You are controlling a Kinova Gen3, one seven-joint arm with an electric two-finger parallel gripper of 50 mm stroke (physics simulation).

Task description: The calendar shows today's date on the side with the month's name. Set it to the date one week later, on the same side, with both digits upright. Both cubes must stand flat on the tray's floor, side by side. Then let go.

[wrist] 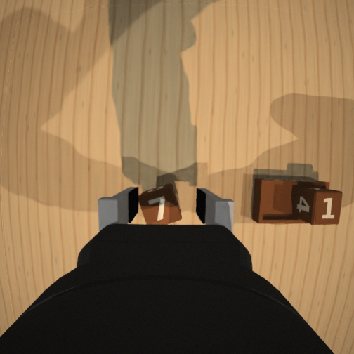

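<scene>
A loose brown cube (160, 205) with a white 7 on its top face lies on the table, turned a little askew to the fingers. My gripper (167, 199) is open above it, the cube showing between the two fingertips and nearer the left one, with nothing gripped. The brown calendar tray (257, 201) is to the right. A second cube (327, 206) stands in the tray's right end, with a white 1 on its top and a 4 on its side facing the bare part of the tray. The month's name does not show.
The wooden table (235, 60) carries broad shadows of the arm. The tray with its cube stands a short way beyond the right finger, at about the same height in the view. The black gripper body hides the lower middle of the view.
</scene>
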